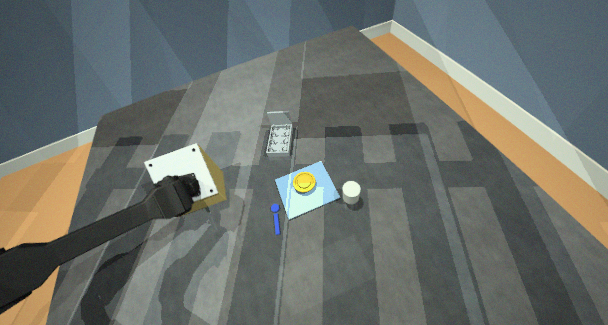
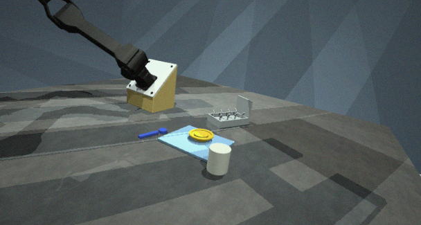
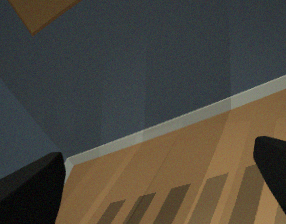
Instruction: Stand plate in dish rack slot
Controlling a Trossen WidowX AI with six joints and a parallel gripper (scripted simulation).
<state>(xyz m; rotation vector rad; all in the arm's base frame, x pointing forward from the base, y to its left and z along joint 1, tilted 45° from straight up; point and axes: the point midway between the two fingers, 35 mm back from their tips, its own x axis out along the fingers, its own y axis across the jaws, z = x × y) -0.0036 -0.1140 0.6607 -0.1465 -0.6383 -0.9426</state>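
Right now the light blue mat is 270 mm ahead of my gripper tip, 520 mm to the left of it and 470 mm below it. Round my gripper tip: blue spoon: 170 mm ahead, 460 mm to the left, 470 mm below; then dish rack: 230 mm ahead, 710 mm to the left, 450 mm below; then white cup: 380 mm ahead, 460 mm to the left, 450 mm below.
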